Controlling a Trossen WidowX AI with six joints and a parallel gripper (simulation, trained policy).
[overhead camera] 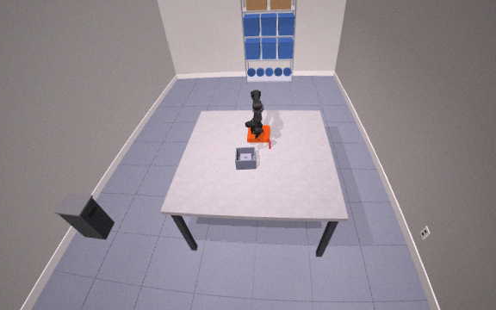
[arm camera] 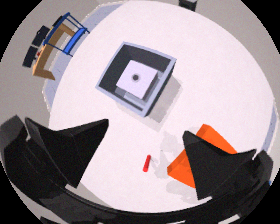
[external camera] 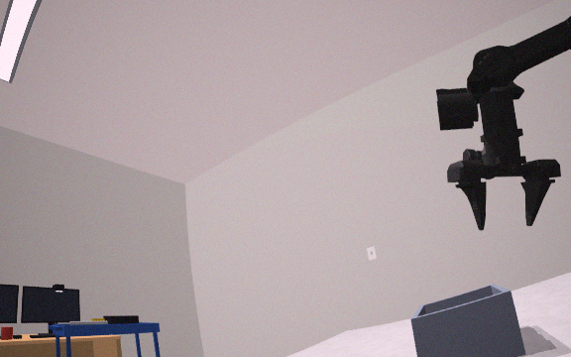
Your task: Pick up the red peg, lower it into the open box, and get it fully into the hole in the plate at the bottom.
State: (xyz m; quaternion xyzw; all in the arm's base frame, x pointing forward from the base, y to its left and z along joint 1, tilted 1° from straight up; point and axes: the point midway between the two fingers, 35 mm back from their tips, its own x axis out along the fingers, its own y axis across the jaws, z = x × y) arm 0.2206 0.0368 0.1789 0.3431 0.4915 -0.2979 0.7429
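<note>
Right now the red peg is 150 mm below my gripper tip, 110 mm to the left of it and 90 mm behind it. The rest, counted from my gripper tip: plate (140 mm below, 120 mm ahead, 40 mm to the right); then grey box (160 mm below, 120 mm ahead, 40 mm to the right).
</note>
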